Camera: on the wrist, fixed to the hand. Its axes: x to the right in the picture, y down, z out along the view.
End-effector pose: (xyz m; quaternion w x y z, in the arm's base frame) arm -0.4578 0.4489 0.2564 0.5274 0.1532 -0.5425 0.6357
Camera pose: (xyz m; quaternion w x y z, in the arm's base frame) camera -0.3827 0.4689 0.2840 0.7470 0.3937 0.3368 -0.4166
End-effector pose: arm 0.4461 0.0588 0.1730 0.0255 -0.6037 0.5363 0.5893
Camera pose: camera 0.5203 0.0660 0.1378 0.4707 -0.6751 -0.5210 -0.2264
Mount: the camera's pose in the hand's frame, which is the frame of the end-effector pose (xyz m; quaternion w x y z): 0.0015 -0.0745 -0.0353 0.0067 0.0813 0.2688 -0.9597
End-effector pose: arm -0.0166 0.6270 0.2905 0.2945 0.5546 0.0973 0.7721
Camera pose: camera -0.0233 0.6942 0.2433 0.6718 -0.2733 0.6749 -0.1363
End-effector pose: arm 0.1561 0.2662 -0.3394 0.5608 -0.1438 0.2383 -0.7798
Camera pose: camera 0.0782 0.2914 -0.3296 0.7970 -0.0255 0.0491 0.6015
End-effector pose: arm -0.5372 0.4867 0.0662 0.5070 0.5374 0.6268 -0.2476
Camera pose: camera -0.6190 0.4952 0.0602 0.4464 0.4902 -0.6361 0.3947
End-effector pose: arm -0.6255 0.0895 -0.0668 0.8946 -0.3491 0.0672 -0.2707
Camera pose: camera -0.6677 0.0225 -0.0438 0.2435 -0.0787 0.1161 0.9597
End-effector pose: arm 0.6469 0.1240 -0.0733 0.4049 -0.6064 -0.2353 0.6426
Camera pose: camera 0.6987 0.1604 -0.0205 0.7320 0.0819 -0.4225 -0.5282
